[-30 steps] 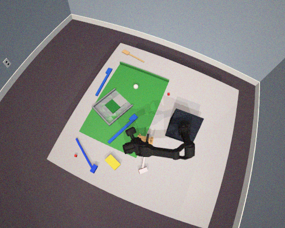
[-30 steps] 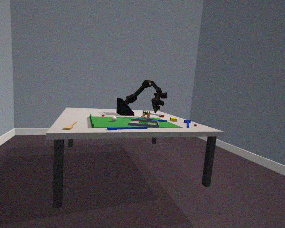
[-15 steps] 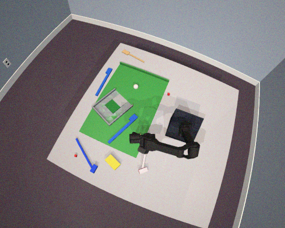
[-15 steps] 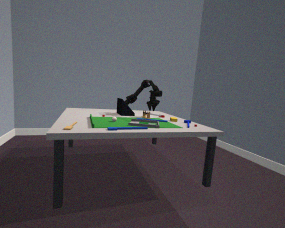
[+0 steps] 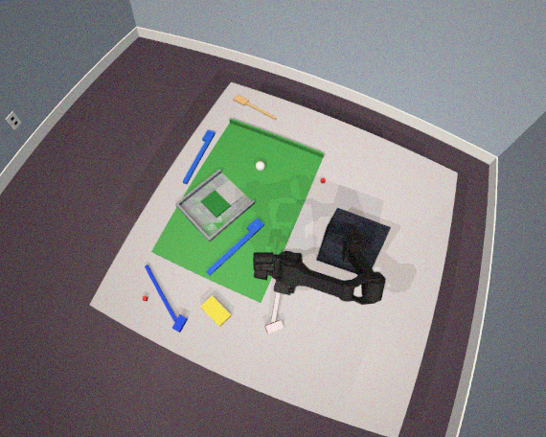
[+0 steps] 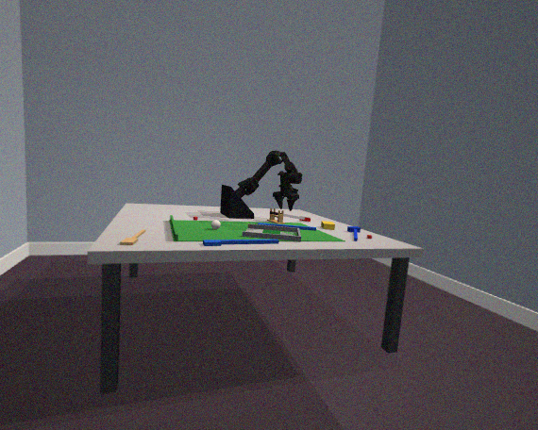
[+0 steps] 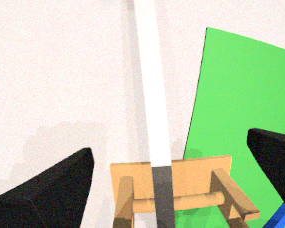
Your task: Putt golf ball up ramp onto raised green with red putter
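Right now my gripper tip is 70 mm to the left of the wooden stand, 40 mm above it and 20 mm short of it. The rest, counted from my gripper tip: yellow block 190 mm ahead, 160 mm to the left, 60 mm below; then white golf ball 480 mm to the right, 210 mm ahead, 50 mm below; then green mat 310 mm to the right, 230 mm ahead, 70 mm below.
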